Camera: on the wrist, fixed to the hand. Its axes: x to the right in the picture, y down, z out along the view.
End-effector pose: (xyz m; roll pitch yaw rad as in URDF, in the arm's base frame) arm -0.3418 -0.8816 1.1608 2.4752 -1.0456 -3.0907
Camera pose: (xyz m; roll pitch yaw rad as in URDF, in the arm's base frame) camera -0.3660 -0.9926 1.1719 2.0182 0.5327 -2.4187
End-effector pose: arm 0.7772 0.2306 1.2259 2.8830 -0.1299 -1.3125
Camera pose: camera 0.8877 0.2379 1.2538 -3.1014 0.6004 0.2928
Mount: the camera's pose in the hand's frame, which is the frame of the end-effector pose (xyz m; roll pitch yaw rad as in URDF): 0.0246 -0.0987 -0.0519 0.1636 -0.3333 -1.6783
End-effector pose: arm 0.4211 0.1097 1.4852 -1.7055 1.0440 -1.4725
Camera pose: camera 0.3932 0.0035 1.5166 -1.7150 -0.5629 -0.9109
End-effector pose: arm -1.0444 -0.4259 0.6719 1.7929 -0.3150 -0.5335
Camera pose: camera -0.9648 -0.3889 0.5989 1.2317 1.3305 -1.0244
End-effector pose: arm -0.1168 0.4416 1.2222 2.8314 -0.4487 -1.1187
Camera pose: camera -0.0120 0.4772 1.2503 2.7879 0.6225 0.2436
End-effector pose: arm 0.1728 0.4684 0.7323 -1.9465 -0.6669 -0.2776
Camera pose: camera 0.1221 0.4703 0.8346 2.3481 -0.5582 1.9926
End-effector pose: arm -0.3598 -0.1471 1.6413 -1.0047 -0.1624 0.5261
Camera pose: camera -0.2980 -0.2231 1.7000 0.9803 -1.2205 -1.8896
